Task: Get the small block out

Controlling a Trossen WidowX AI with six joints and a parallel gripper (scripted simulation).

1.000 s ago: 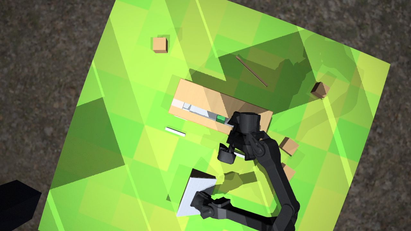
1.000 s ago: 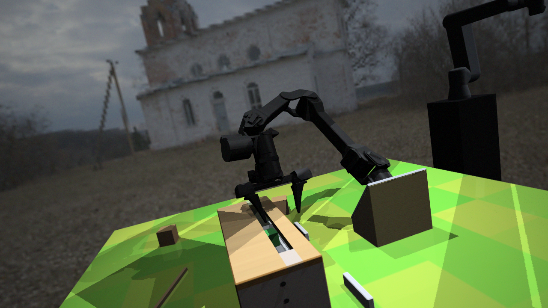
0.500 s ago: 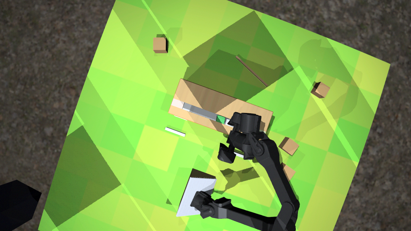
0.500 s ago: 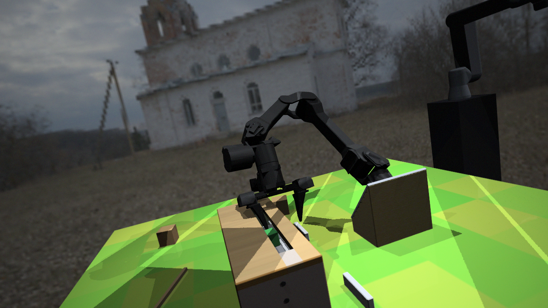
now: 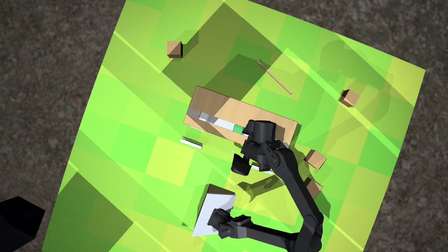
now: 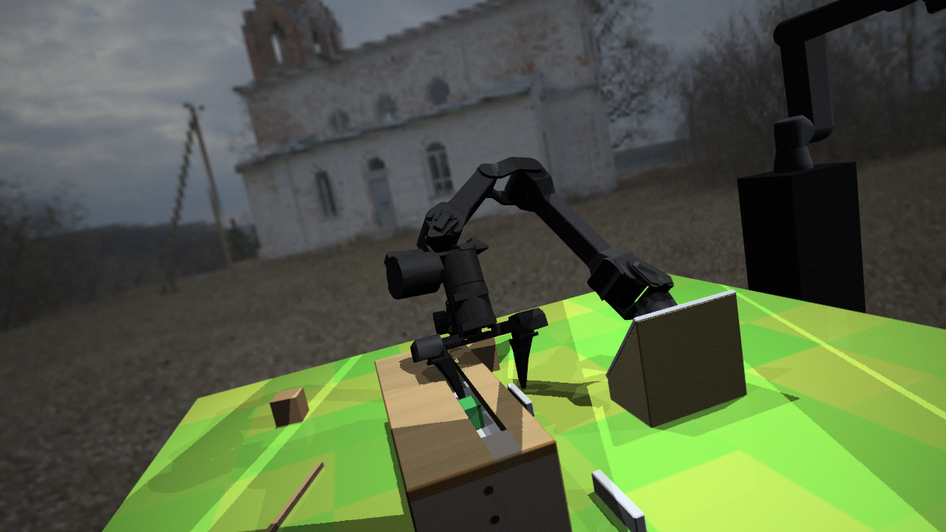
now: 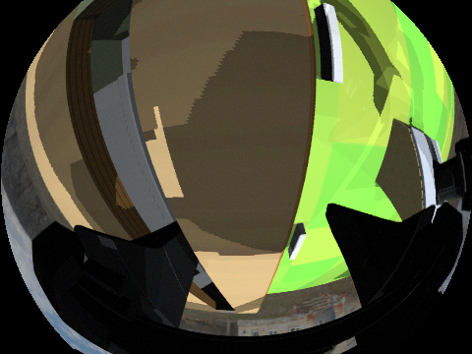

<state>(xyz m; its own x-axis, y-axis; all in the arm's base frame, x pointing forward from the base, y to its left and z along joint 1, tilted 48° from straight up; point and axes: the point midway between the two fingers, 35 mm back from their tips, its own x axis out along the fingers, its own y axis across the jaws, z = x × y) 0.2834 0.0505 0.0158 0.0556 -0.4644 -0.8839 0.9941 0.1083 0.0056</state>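
Right now the green block is 40 mm ahead of my gripper tip and 30 mm to the left of it. The rest, counted from my gripper tip: wooden-topped box 30 mm ahead, 30 mm to the left, 30 mm below; then thin stick 300 mm ahead, 30 mm to the right, 80 mm below.
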